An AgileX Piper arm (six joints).
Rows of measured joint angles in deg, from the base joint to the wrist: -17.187 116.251 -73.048 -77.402 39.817 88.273; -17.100 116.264 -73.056 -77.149 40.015 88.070; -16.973 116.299 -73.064 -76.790 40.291 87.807; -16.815 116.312 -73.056 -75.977 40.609 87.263; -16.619 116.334 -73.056 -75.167 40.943 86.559; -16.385 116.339 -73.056 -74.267 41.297 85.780; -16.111 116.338 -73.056 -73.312 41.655 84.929; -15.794 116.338 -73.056 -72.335 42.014 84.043; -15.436 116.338 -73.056 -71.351 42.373 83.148; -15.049 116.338 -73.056 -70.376 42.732 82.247; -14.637 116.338 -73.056 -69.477 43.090 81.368; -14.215 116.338 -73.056 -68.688 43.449 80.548; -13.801 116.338 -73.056 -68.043 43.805 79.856; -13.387 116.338 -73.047 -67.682 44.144 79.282; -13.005 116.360 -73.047 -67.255 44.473 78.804; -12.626 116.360 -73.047 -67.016 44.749 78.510; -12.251 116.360 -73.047 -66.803 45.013 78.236; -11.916 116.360 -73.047 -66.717 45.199 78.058
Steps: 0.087 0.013 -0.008 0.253 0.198 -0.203; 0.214 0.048 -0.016 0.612 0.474 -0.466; 0.372 0.061 -0.008 1.425 0.792 -1.010; 0.568 0.083 -0.008 2.235 1.126 -1.714; 0.802 0.088 -0.008 3.135 1.480 -2.493; 1.076 0.087 -0.008 4.090 1.838 -3.344; 1.393 0.087 -0.008 5.067 2.197 -4.230; 1.751 0.087 -0.008 6.051 2.556 -5.125; 2.138 0.087 -0.008 7.026 2.915 -6.026; 2.550 0.087 -0.008 7.925 3.273 -6.905; 2.972 0.087 -0.008 8.714 3.632 -7.725; 3.386 0.087 -0.008 9.359 3.988 -8.417; 3.800 0.087 0.001 9.720 4.327 -8.991; 4.182 0.109 0.001 10.147 4.656 -9.469; 4.561 0.109 0.001 10.386 4.932 -9.763; 4.936 0.109 0.001 10.599 5.196 -10.037; 5.271 0.109 0.001 10.685 5.382 -10.215
